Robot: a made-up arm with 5 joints. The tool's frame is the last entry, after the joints.
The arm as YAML. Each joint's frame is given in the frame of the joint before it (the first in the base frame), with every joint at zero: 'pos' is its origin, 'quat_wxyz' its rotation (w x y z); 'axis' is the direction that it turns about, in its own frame. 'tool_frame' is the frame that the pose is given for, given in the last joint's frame.
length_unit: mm
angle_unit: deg
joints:
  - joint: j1
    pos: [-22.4, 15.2, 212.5]
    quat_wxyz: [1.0, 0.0, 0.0, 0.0]
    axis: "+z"
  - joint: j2
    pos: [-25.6, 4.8, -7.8]
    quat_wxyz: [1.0, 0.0, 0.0, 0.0]
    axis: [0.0, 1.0, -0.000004]
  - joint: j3
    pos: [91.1, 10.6, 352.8]
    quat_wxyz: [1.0, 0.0, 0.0, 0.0]
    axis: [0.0, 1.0, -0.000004]
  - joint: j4
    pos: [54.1, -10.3, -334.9]
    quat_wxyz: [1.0, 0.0, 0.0, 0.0]
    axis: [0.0, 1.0, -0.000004]
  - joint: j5
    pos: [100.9, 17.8, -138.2]
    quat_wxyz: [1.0, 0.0, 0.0, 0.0]
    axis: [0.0, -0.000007, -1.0]
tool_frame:
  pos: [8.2, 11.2, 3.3]
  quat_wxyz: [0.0, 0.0, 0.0, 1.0]
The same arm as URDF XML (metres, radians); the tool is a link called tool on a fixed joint. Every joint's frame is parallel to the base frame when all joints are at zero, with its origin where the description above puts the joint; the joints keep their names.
<robot name="arm">
  <joint name="tool_fixed" type="fixed">
    <parent link="link5"/>
    <child link="tool"/>
    <origin xyz="0.0082 0.0112 0.0033" rpy="0 0 3.1416"/>
  </joint>
  <joint name="j5" type="continuous">
    <parent link="link4"/>
    <child link="link5"/>
    <origin xyz="0.1009 0.0178 -0.1382"/>
    <axis xyz="0 0 -1"/>
  </joint>
  <joint name="j4" type="continuous">
    <parent link="link3"/>
    <child link="link4"/>
    <origin xyz="0.0541 -0.0103 -0.3349"/>
    <axis xyz="0 1 0"/>
  </joint>
  <joint name="j3" type="continuous">
    <parent link="link2"/>
    <child link="link3"/>
    <origin xyz="0.0911 0.0106 0.3528"/>
    <axis xyz="0 1 0"/>
  </joint>
  <joint name="j2" type="continuous">
    <parent link="link1"/>
    <child link="link2"/>
    <origin xyz="-0.0256 0.0048 -0.0078"/>
    <axis xyz="0 1 0"/>
  </joint>
  <joint name="j1" type="continuous">
    <parent link="base_link"/>
    <child link="link1"/>
    <origin xyz="-0.0224 0.0152 0.2125"/>
    <axis xyz="0 0 1"/>
  </joint>
  <link name="base_link"/>
  <link name="link1"/>
  <link name="link2"/>
  <link name="link3"/>
  <link name="link4"/>
  <link name="link5"/>
  <link name="tool"/>
</robot>

